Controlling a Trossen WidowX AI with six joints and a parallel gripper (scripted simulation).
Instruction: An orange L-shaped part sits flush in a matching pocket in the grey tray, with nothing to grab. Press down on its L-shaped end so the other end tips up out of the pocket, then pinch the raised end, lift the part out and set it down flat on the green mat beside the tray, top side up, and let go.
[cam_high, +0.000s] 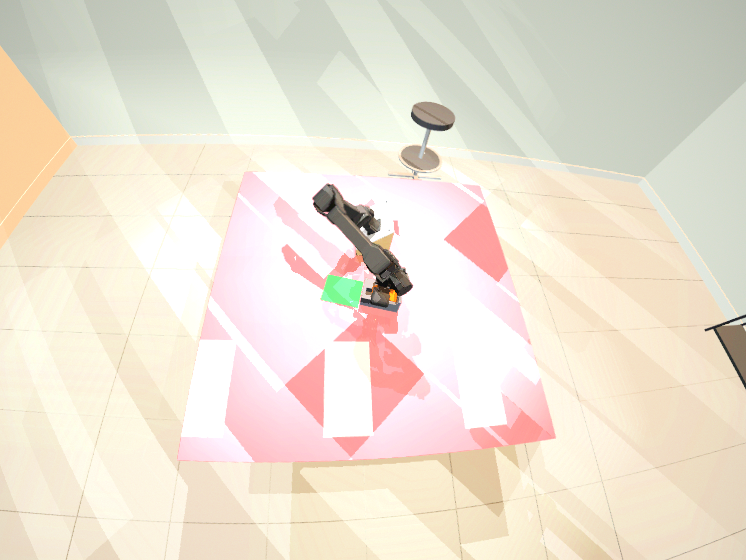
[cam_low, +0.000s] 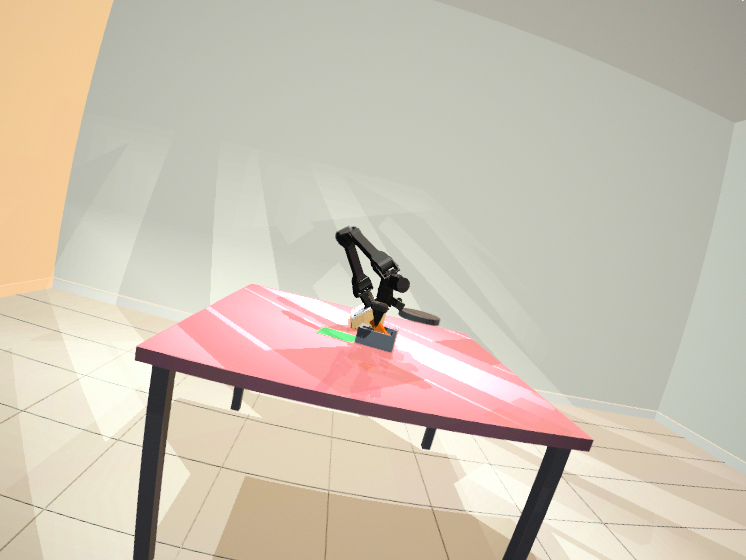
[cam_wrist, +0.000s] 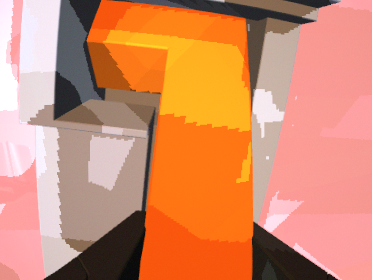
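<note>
Now: the green mat 14 cm to the right of my gripper tip, 10 cm below it and 4 cm behind it. Also, from my gripper tip: orange L-shaped part (3 cm to the left, 3 cm below, 1 cm behind).
</note>
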